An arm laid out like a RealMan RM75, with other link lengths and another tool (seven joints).
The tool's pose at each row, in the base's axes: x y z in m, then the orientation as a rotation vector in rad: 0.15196, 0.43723, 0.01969, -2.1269, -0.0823, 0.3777; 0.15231, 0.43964, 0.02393, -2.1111, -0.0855, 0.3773; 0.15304, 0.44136, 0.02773, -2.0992, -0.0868, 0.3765; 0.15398, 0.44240, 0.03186, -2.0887, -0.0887, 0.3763; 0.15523, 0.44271, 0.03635, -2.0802, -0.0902, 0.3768; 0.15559, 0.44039, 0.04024, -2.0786, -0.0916, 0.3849; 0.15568, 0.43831, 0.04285, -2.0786, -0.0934, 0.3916; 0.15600, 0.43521, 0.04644, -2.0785, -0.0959, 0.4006; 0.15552, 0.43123, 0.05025, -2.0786, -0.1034, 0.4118; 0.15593, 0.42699, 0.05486, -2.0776, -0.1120, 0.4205; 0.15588, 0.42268, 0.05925, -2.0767, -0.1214, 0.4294; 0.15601, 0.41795, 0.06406, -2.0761, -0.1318, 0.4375
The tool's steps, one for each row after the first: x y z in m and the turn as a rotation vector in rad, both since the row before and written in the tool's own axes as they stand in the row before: -0.00018, -0.00488, -0.00032, 0.0150, -0.0026, -0.0045; 0.00016, -0.00417, -0.00071, 0.0115, -0.0012, -0.0028; 0.00015, -0.00411, -0.00144, 0.0100, -0.0017, -0.0028; 0.00022, -0.00408, -0.00227, 0.0081, -0.0018, -0.0020; -0.00105, -0.00215, -0.00386, 0.0007, -0.0065, 0.0022; -0.00098, -0.00116, -0.00297, -0.0008, -0.0055, 0.0016; -0.00125, -0.00148, -0.00434, -0.0010, -0.0074, 0.0021; -0.00229, -0.00113, -0.00490, -0.0022, -0.0110, -0.0005; -0.00177, -0.00175, -0.00576, -0.0012, -0.0097, -0.0025; -0.00221, -0.00148, -0.00555, -0.0015, -0.0102, -0.0029; -0.00231, -0.00163, -0.00612, -0.0019, -0.0100, -0.0039
